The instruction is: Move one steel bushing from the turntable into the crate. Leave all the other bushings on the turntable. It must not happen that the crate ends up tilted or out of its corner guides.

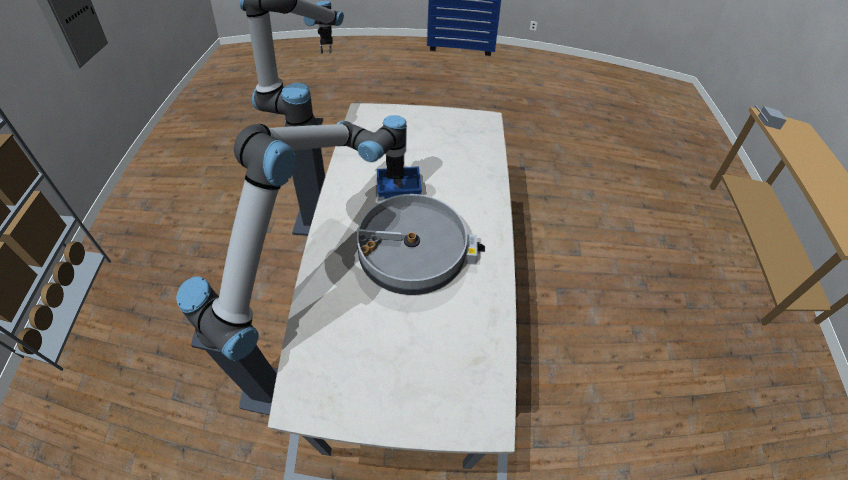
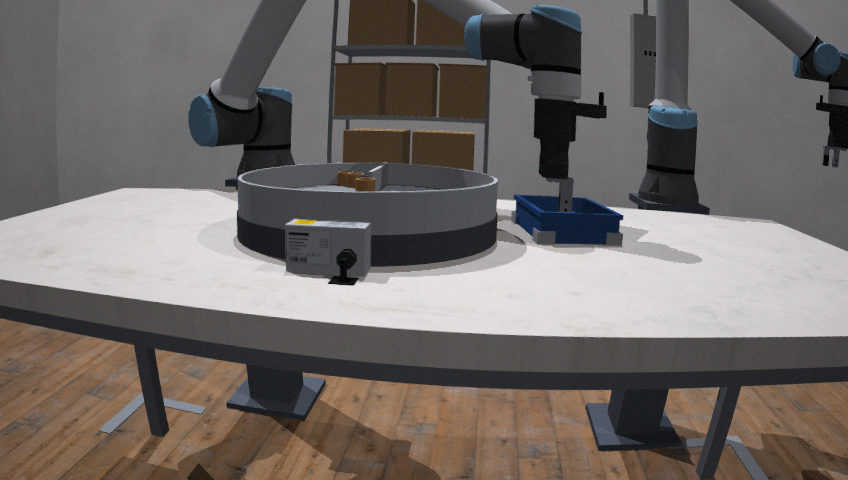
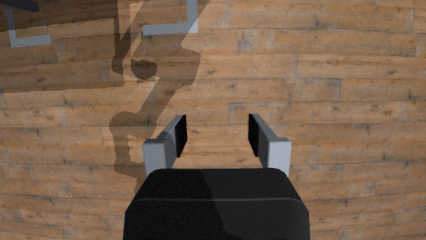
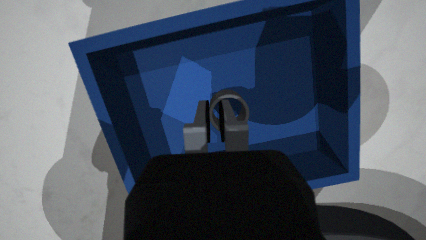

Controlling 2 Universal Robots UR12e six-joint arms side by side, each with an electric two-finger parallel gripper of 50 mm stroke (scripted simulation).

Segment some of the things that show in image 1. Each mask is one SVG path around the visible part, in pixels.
A blue crate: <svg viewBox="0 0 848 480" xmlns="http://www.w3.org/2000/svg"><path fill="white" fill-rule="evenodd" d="M419 167L404 167L405 174L402 179L401 188L395 187L393 179L386 178L387 168L377 169L377 191L379 197L385 197L386 199L402 194L421 194L422 186Z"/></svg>
